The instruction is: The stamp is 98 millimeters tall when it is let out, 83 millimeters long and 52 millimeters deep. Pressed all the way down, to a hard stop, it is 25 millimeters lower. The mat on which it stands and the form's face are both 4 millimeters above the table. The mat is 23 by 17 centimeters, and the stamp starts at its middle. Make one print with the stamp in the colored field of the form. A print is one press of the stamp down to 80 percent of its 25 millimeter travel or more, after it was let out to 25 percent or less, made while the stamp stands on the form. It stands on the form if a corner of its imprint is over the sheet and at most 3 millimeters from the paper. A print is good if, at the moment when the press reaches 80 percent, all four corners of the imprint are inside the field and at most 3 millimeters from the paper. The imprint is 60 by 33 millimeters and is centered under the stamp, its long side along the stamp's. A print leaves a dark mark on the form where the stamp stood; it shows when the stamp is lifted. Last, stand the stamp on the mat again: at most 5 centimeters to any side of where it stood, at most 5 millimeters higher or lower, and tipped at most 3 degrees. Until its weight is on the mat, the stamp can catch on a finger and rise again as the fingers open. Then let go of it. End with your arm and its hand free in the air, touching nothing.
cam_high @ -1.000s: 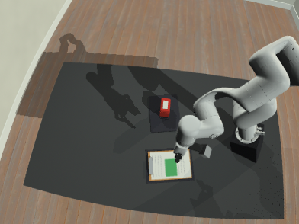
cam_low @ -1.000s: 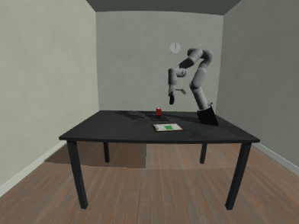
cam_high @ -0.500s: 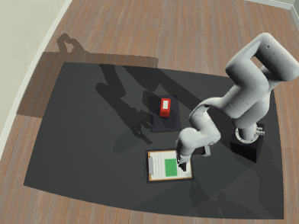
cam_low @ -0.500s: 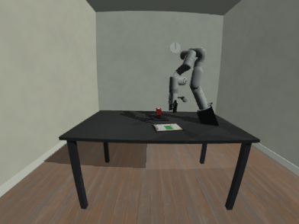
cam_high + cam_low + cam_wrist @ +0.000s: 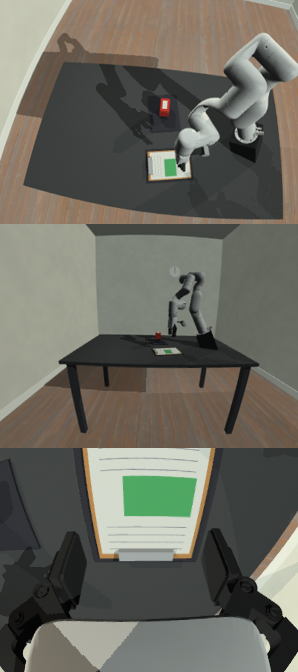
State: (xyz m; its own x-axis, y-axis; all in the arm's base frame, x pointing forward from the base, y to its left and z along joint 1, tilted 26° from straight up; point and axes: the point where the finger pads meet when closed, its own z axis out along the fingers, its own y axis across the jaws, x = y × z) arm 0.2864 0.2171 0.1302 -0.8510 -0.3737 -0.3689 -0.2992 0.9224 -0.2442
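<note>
My gripper is now 130 mm short of the red stamp, 270 mm to the left of it and 100 mm above it. The rest, counted from my hand: form: 50 mm ahead, 30 mm to the left, 140 mm below; then dark mat: 130 mm ahead, 270 mm to the right, 150 mm below.
</note>
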